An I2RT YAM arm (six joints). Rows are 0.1 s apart.
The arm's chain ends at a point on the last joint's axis. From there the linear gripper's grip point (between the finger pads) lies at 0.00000 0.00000 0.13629 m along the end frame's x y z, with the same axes.
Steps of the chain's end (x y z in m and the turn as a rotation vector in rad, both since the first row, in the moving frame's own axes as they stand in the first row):
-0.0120, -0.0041, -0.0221, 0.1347, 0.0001, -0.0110
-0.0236, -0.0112, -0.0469, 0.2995, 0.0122, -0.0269
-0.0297, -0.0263, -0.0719, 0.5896, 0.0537, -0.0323
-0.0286, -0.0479, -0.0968, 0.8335, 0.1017, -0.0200
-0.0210, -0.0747, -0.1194, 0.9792, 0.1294, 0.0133
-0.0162, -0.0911, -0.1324, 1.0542, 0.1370, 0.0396
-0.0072, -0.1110, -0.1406, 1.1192, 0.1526, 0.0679
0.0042, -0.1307, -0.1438, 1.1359, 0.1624, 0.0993
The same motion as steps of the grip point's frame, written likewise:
-0.0121, -0.0224, -0.0233, 0.1347, 0.0001, -0.0110
-0.0225, -0.0514, -0.0530, 0.2995, 0.0122, -0.0269
-0.0241, -0.1021, -0.0951, 0.5896, 0.0537, -0.0323
-0.0174, -0.1487, -0.1421, 0.8335, 0.1017, -0.0200
-0.0053, -0.1874, -0.1806, 0.9792, 0.1294, 0.0133
0.0017, -0.2088, -0.2024, 1.0542, 0.1370, 0.0396
0.0141, -0.2324, -0.2187, 1.1192, 0.1526, 0.0679
0.0286, -0.2525, -0.2240, 1.1359, 0.1624, 0.0993

